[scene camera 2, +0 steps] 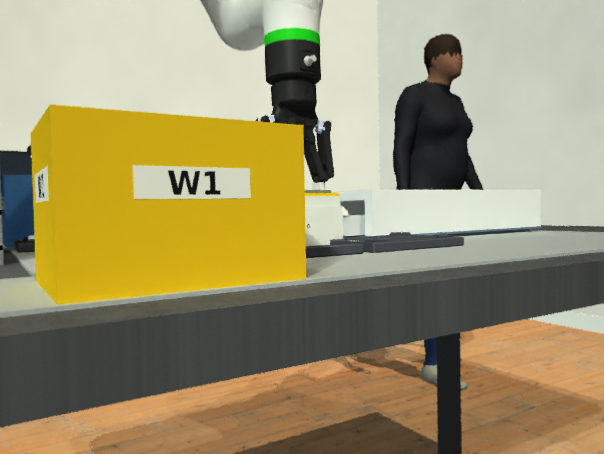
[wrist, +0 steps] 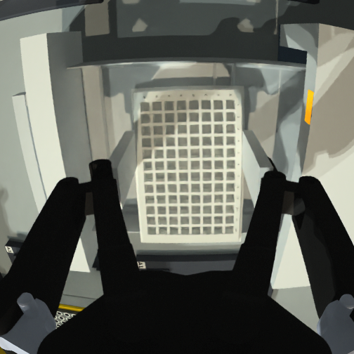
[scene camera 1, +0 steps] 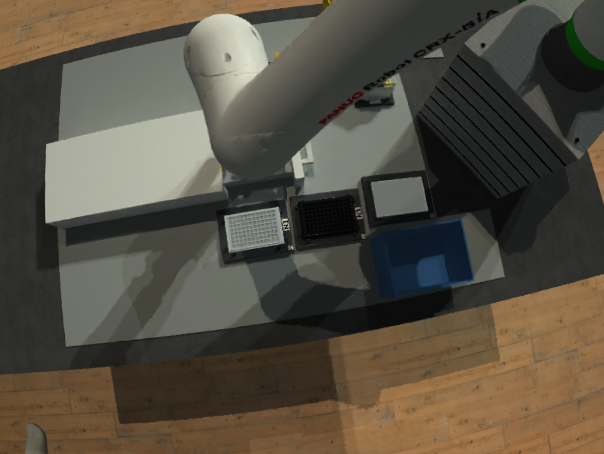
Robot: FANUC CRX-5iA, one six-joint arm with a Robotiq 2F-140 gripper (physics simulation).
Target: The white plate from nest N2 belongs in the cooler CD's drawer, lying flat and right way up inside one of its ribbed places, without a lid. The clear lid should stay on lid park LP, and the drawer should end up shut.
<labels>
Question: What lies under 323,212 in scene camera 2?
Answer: A yellow-topped box.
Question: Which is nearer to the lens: the white cooler CD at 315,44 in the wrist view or the white plate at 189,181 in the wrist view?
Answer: The white cooler CD.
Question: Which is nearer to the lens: the white plate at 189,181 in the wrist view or the yellow-topped box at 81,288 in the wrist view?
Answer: The white plate.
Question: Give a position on a clear lid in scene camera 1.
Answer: At 394,197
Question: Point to a white cooler CD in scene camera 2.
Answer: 421,212
</labels>
